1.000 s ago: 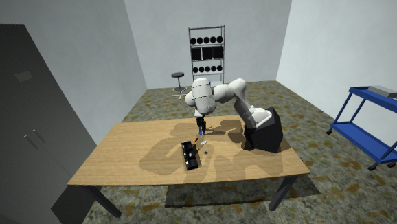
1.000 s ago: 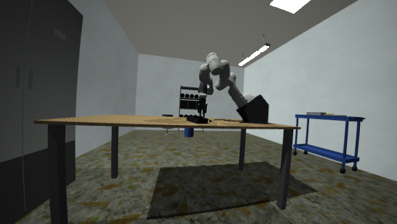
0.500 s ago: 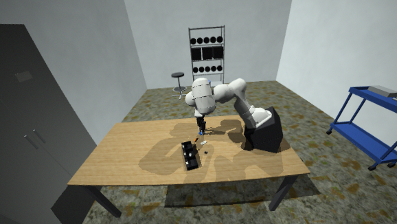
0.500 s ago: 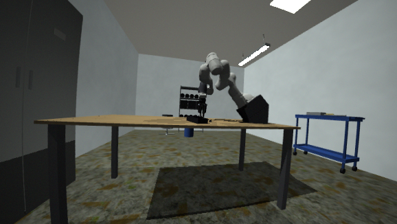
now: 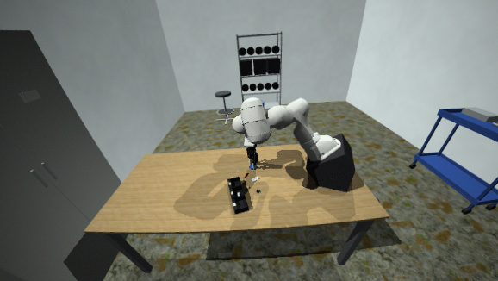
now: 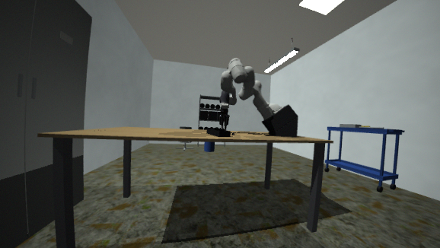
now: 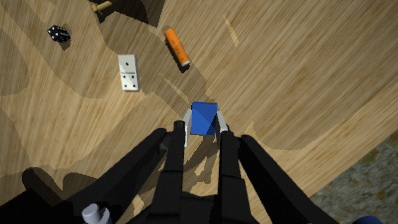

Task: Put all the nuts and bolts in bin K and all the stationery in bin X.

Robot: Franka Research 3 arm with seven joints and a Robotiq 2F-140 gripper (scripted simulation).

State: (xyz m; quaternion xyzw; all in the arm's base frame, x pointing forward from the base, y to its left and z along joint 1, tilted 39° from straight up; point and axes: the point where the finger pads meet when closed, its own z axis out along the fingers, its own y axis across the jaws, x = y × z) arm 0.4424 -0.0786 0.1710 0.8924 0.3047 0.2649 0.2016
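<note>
The black bin row is 110 mm ahead of my hand, 270 mm to the left of it and 10 mm below it. Also, from my hand: orange cylinder (60 mm ahead, 90 mm to the left, 30 mm below); flat blue block (30 mm below); white domino (10 mm behind, 130 mm to the left, 30 mm below).
</note>
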